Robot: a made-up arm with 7 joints.
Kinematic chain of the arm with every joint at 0, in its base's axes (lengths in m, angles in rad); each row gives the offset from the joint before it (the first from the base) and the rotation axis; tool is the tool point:
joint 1: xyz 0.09 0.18 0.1 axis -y
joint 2: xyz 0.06 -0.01 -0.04 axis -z
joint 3: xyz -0.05 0 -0.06 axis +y
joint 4: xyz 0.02 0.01 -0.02 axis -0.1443 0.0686 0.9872
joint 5: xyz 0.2 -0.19 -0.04 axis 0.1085 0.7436 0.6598
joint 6: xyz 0 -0.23 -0.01 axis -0.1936 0.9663 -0.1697
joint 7: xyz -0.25 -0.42 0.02 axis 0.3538 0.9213 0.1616
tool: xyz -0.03 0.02 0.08
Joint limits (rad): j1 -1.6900..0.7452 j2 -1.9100..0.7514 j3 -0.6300..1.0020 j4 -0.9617..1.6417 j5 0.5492..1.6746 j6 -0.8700..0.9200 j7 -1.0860..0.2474
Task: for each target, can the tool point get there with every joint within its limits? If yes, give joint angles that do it. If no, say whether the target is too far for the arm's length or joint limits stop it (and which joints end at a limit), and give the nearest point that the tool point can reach.
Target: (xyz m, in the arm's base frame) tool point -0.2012 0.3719 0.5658
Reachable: no: joint limits stop it (at a limit: joint 2, joint 3, joint 5, joint 6, joint 7) | nearest point -0.2784 0.4289 0.6892 | short by 0.156 m
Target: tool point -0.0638 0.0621 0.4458
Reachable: no: joint limits stop it (at a limit: joint 2, joint 3, joint 4, joint 5, joint 7) | nearest point -0.2002 -0.0950 0.7525 | short by 0.371 m
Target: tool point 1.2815 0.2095 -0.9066
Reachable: no: too far | nearest point 0.9331 0.2086 -0.6123 | short by 0.456 m
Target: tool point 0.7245 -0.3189 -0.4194
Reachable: yes | joints -0.1471 -0.2686 0.8131 0.3219 0.7438 0.4901 -0.8357
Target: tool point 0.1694 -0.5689 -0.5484
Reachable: yes | joints -0.2210 0.4720 0.7583 0.0210 1.3742 0.7682 -0.8889
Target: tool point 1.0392 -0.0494 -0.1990
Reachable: yes | joints 0.0448 -0.4297 0.1834 0.1024 1.4441 0.4405 0.0198
